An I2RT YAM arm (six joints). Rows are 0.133 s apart.
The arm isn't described. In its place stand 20 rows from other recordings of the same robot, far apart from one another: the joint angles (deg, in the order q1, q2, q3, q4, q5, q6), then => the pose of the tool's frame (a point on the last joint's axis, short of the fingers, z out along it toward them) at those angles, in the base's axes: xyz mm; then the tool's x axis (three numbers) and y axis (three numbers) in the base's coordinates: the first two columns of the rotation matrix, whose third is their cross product.
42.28, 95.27, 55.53, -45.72, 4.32, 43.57 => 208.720 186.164 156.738 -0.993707 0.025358 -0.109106 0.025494 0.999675 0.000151
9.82, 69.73, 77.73, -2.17, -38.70, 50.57 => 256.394 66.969 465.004 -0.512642 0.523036 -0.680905 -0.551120 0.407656 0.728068
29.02, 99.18, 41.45, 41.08, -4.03, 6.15 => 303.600 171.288 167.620 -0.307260 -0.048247 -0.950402 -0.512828 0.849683 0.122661
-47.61, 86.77, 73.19, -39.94, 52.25, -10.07 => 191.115 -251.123 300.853 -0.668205 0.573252 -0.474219 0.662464 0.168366 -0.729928
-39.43, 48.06, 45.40, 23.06, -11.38, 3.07 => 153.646 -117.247 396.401 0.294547 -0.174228 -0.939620 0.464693 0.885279 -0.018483
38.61, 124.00, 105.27, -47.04, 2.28, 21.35 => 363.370 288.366 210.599 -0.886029 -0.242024 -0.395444 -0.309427 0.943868 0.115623
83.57, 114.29, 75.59, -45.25, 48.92, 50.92 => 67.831 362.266 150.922 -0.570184 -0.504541 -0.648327 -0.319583 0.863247 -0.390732
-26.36, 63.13, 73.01, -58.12, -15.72, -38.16 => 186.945 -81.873 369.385 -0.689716 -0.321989 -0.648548 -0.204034 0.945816 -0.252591
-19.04, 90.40, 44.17, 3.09, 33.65, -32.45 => 286.863 -119.867 171.218 -0.896242 -0.163205 -0.412450 0.204875 0.672412 -0.711258
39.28, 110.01, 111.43, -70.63, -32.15, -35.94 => 290.461 262.045 330.257 -0.185471 -0.793683 -0.579369 -0.977100 0.086387 0.194453
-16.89, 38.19, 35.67, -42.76, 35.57, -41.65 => 120.625 -58.267 252.739 -0.925375 -0.283967 -0.251086 0.017384 0.629912 -0.776472
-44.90, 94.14, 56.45, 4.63, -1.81, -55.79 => 256.829 -254.347 214.724 -0.785197 -0.384451 -0.485452 0.066565 0.726997 -0.683406
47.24, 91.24, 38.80, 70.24, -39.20, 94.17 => 200.296 249.744 250.855 -0.990033 0.067764 -0.123462 -0.135914 -0.229979 0.963658
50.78, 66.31, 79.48, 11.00, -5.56, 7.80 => 148.226 187.070 514.303 0.144264 0.390387 -0.909277 -0.854455 0.512605 0.084515
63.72, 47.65, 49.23, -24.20, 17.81, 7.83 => 91.673 161.057 333.844 -0.267974 -0.249733 -0.930496 -0.698672 0.715383 0.009212
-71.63, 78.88, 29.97, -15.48, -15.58, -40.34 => 79.082 -207.804 129.676 -0.784694 0.384479 -0.486242 0.484945 0.869348 -0.095194
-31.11, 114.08, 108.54, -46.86, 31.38, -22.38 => 368.045 -243.758 307.885 -0.898767 0.162724 -0.407109 0.401135 0.679964 -0.613792
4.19, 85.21, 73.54, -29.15, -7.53, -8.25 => 331.505 28.964 314.339 -0.620605 -0.188102 -0.761227 -0.263115 0.964471 -0.023815
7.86, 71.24, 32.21, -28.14, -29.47, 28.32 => 199.626 45.239 159.034 -0.949910 0.285797 -0.126456 0.161857 0.796024 0.583222
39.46, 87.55, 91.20, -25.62, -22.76, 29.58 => 260.287 232.098 412.769 -0.677237 0.032108 -0.735064 -0.607983 0.538233 0.583663
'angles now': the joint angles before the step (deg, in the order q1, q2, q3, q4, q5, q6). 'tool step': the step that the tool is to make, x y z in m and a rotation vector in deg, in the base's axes. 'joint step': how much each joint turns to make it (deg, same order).
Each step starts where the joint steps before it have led.
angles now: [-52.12, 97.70, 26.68, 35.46, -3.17, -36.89]
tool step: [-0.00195, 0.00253, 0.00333, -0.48, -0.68, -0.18]
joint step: [0.00, -1.33, -0.79, 0.27, 0.01, 0.30]
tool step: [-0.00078, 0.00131, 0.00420, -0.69, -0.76, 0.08]
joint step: [0.02, -1.23, -0.40, 0.19, -0.15, 0.11]
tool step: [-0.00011, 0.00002, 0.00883, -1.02, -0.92, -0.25]
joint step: [0.01, -2.15, 0.17, -0.94, 0.16, 0.22]
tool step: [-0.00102, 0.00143, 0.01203, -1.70, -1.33, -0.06]
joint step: [0.02, -3.11, -0.11, -0.85, 0.07, 0.05]
